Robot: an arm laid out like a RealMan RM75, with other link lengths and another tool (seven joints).
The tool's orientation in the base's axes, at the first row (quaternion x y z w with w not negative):
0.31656 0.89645 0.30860 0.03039
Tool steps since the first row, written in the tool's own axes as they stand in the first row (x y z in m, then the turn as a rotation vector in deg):
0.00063 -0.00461 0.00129 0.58 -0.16 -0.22
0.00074 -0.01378 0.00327 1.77 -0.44 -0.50
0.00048 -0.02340 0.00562 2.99 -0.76 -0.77
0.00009 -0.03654 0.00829 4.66 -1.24 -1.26
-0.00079 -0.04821 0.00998 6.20 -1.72 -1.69
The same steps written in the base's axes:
-0.00271 -0.00175 -0.00359 -0.61 0.13 0.17
-0.00734 -0.00621 -0.01043 -1.78 0.50 0.40
-0.01182 -0.01097 -0.01787 -2.99 0.88 0.61
-0.01805 -0.01778 -0.02760 -4.71 1.30 0.96
-0.02333 -0.02450 -0.03577 -6.31 1.68 1.25

